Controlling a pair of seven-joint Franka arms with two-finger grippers.
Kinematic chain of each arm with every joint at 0, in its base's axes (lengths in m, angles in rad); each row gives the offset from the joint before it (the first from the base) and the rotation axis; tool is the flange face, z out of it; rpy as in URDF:
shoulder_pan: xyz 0 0 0.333 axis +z
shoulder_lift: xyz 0 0 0 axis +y
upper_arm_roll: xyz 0 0 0.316 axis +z
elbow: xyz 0.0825 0 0 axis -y
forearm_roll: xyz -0.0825 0 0.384 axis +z
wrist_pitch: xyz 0 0 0 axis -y
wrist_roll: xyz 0.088 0 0 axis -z
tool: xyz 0 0 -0.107 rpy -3.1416 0 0
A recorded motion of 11 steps. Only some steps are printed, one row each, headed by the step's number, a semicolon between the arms.
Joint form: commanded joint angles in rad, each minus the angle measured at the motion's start. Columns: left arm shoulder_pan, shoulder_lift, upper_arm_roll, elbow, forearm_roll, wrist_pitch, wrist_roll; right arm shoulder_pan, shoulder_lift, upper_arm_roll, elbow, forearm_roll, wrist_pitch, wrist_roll.
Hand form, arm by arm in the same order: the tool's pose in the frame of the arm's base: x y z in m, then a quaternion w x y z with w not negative. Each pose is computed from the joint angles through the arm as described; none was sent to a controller.
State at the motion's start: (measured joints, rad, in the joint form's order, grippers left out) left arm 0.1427 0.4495 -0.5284 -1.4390 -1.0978 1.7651 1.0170; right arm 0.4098 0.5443 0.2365 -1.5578 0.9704 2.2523 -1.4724
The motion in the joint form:
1: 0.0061 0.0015 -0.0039 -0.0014 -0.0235 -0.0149 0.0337; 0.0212 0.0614 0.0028 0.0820 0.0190 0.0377 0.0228
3: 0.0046 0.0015 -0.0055 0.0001 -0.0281 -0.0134 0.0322; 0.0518 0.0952 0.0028 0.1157 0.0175 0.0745 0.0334
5: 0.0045 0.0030 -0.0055 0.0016 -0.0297 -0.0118 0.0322; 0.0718 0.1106 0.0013 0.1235 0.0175 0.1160 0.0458
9: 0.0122 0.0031 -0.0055 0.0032 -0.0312 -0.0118 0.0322; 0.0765 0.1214 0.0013 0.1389 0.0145 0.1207 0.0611
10: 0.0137 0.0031 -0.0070 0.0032 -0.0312 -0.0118 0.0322; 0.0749 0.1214 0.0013 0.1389 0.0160 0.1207 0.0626
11: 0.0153 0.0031 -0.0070 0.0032 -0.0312 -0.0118 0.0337; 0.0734 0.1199 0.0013 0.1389 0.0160 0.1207 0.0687
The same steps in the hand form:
1: 0.6297 -0.2645 0.5202 0.58848 0.67362 -0.41497 0.16654; 0.5865 0.4448 0.3647 0.37923 -0.66798 -0.58905 -0.25102
3: 0.6294 -0.2661 0.5216 0.59026 0.67242 -0.41410 0.16720; 0.5841 0.4626 0.3581 0.37544 -0.66909 -0.58780 -0.25662
5: 0.6300 -0.2660 0.5216 0.59077 0.67232 -0.41315 0.16815; 0.5818 0.4715 0.3523 0.36827 -0.67594 -0.58225 -0.26164
9: 0.6323 -0.2610 0.5224 0.59052 0.67344 -0.41039 0.17130; 0.5832 0.4749 0.3520 0.36908 -0.67900 -0.57808 -0.26184
10: 0.6323 -0.2608 0.5226 0.59070 0.67327 -0.41032 0.17151; 0.5840 0.4740 0.3520 0.36956 -0.68004 -0.57650 -0.26196
11: 0.6327 -0.2598 0.5226 0.59044 0.67329 -0.41028 0.17243; 0.5847 0.4731 0.3531 0.37002 -0.68192 -0.57406 -0.26176

